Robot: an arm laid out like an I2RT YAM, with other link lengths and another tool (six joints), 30 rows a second.
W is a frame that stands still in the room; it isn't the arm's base.
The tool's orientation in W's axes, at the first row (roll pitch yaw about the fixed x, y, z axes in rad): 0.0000 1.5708 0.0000
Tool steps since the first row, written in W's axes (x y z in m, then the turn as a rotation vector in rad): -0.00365 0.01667 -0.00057 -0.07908 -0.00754 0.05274; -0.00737 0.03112 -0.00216 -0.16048 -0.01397 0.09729; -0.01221 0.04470 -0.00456 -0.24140 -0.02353 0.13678; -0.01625 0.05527 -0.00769 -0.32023 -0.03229 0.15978; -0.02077 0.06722 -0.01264 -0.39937 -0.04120 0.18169; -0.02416 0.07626 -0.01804 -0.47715 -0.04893 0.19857; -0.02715 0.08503 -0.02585 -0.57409 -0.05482 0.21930; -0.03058 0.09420 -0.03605 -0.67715 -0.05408 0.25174
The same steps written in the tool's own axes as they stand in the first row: 0.00057 0.01667 -0.00365 -0.05274 -0.00754 -0.07908; 0.00216 0.03112 -0.00737 -0.09729 -0.01397 -0.16048; 0.00456 0.04470 -0.01221 -0.13678 -0.02353 -0.24140; 0.00769 0.05527 -0.01625 -0.15978 -0.03229 -0.32023; 0.01264 0.06722 -0.02077 -0.18169 -0.04120 -0.39937; 0.01804 0.07626 -0.02416 -0.19857 -0.04893 -0.47715; 0.02585 0.08503 -0.02715 -0.21930 -0.05482 -0.57409; 0.03605 0.09420 -0.03058 -0.25174 -0.05408 -0.67715
